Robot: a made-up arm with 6 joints. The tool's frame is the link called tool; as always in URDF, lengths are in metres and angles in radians. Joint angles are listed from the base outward.
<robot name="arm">
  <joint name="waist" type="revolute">
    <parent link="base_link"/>
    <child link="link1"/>
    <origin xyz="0.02 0.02 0.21" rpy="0 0 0"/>
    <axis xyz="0 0 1"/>
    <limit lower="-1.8" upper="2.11"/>
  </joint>
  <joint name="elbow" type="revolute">
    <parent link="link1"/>
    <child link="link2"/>
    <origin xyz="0.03 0 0.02" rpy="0 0 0"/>
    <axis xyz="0.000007 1 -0.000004"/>
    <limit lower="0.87" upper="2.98"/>
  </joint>
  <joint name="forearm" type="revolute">
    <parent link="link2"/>
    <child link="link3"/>
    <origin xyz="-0.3 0 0.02" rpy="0 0 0"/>
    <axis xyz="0.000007 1 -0.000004"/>
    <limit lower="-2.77" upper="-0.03"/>
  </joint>
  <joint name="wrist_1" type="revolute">
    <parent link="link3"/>
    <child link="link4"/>
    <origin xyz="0.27 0 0.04" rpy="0 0 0"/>
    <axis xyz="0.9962 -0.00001 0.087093"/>
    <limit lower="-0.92" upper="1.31"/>
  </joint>
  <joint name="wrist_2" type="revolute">
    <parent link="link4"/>
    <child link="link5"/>
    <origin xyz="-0.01 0.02 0.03" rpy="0 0 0"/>
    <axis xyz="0.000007 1 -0.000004"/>
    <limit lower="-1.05" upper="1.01"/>
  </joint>
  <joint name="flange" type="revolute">
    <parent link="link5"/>
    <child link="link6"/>
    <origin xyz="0.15 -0.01 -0.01" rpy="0 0 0"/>
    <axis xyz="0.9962 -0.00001 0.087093"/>
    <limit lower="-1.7" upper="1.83"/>
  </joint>
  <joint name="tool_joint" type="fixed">
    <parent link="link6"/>
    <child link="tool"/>
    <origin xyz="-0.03 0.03 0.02" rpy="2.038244 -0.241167 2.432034"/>
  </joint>
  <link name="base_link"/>
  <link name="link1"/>
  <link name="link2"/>
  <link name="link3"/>
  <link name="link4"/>
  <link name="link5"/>
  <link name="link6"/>
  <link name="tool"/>
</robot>
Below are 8 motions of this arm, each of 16 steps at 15 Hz.
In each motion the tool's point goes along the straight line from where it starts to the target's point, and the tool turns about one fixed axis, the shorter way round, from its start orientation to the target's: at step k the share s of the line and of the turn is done. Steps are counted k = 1, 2, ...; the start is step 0. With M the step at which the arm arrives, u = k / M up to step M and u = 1 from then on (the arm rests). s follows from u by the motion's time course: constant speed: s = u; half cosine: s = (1 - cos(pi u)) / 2; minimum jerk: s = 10 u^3 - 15 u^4 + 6 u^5.
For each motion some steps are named. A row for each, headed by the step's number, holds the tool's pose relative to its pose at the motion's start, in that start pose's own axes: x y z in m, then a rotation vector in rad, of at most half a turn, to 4 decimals.
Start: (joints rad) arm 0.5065 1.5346 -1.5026 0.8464 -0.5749 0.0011
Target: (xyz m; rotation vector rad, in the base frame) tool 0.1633 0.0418 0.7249 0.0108 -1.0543 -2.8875
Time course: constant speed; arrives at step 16
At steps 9, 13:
9: 0.1268 0.0379 -0.0755 -0.1614 0.1837 -0.0891
13: 0.1832 0.0547 -0.1091 -0.2331 0.2653 -0.1287

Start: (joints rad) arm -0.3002 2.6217 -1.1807 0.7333 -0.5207 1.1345
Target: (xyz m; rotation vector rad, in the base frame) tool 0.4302 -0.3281 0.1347 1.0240 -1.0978 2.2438
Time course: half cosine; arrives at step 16
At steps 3, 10, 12, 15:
3: 0.0109 0.0106 0.0010 -0.0599 0.0539 0.0118
10: 0.0897 0.0872 0.0078 -0.4911 0.4421 0.0969
12: 0.1108 0.1076 0.0096 -0.6063 0.5458 0.1196
15: 0.1285 0.1249 0.0112 -0.7035 0.6333 0.1388

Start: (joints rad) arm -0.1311 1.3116 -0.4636 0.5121 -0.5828 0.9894
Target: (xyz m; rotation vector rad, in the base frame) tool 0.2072 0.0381 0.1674 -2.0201 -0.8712 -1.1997
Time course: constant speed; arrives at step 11
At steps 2, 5, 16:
2: -0.0163 -0.0315 -0.0282 0.1229 -0.1615 0.0852
5: -0.0407 -0.0787 -0.0705 0.3073 -0.4039 0.2129
16: -0.0895 -0.1732 -0.1552 0.6760 -0.8885 0.4684

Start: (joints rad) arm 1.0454 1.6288 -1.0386 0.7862 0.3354 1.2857
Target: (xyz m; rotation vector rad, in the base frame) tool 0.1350 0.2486 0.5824 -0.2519 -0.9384 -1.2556
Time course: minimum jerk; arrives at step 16
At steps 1, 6, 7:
1: 0.0004 -0.0005 -0.0001 0.0019 0.0003 -0.0013
6: 0.0446 -0.0586 -0.0156 0.2384 0.0396 -0.1651
7: 0.0623 -0.0818 -0.0218 0.3327 0.0552 -0.2304

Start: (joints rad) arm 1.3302 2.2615 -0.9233 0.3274 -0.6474 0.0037
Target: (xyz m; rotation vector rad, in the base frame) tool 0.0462 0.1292 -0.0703 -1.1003 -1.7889 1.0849
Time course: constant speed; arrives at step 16
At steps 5, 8, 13, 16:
5: -0.0258 -0.1281 -0.0004 0.2912 -0.0545 0.4065
8: -0.0412 -0.2049 -0.0007 0.4659 -0.0872 0.6504
13: -0.0670 -0.3330 -0.0011 0.7571 -0.1417 1.0569
16: -0.0825 -0.4099 -0.0013 0.9318 -0.1744 1.3007

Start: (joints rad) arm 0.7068 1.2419 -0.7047 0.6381 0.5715 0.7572
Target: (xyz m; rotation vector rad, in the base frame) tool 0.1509 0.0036 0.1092 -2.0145 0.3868 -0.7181
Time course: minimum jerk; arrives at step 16
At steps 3, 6, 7, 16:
3: -0.0110 0.0000 -0.0130 -0.0480 0.0079 0.0418
6: -0.0621 -0.0001 -0.0734 -0.2708 0.0447 0.2358
7: -0.0867 -0.0002 -0.1024 -0.3779 0.0624 0.3291
16: -0.2257 -0.0005 -0.2667 -0.9842 0.1625 0.8569

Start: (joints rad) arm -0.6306 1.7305 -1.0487 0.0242 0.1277 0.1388
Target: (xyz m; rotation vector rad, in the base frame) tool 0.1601 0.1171 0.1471 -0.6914 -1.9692 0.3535
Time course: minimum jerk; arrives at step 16
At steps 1, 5, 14, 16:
1: 0.0001 -0.0009 0.0004 0.0040 -0.0004 -0.0012
5: 0.0050 -0.0737 0.0302 0.3235 -0.0352 -0.0943
14: 0.0275 -0.4030 0.1649 1.7685 -0.1925 -0.5152
16: 0.0280 -0.4096 0.1676 1.7973 -0.1957 -0.5236

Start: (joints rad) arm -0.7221 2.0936 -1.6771 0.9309 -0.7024 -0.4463
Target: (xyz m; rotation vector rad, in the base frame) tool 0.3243 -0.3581 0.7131 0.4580 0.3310 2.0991
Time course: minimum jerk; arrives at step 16
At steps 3, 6, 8, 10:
3: 0.0062 0.0099 -0.0060 -0.0449 0.0381 0.0074
6: 0.0350 0.0556 -0.0339 -0.2532 0.2149 0.0417
8: 0.0637 0.1011 -0.0615 -0.4601 0.3904 0.0757
10: 0.0923 0.1465 -0.0892 -0.6669 0.5659 0.1097

